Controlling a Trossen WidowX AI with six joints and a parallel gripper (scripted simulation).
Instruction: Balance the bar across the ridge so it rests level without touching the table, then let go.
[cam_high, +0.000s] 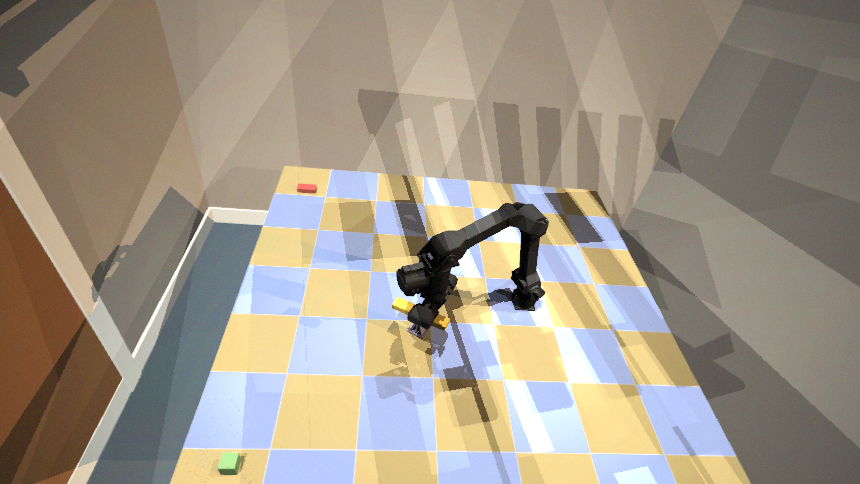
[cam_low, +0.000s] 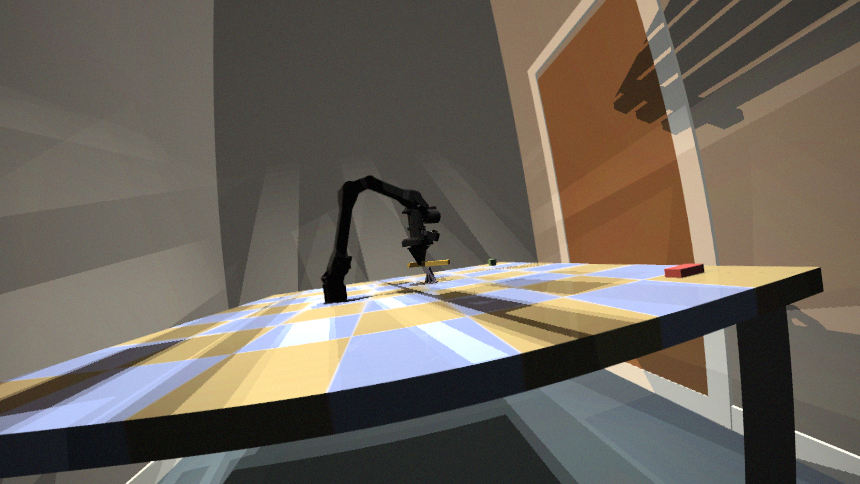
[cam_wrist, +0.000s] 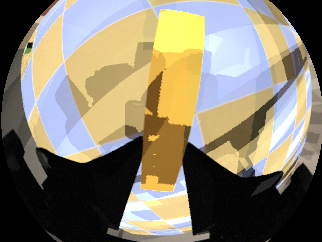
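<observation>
Now: the bar 20 mm ahead of my gripper tip and 10 mm to the right of it. Also, from my gripper tip: green block (430 mm ahead, 360 mm to the left, 60 mm below); then red block (640 mm to the right, 430 mm ahead, 70 mm below).
</observation>
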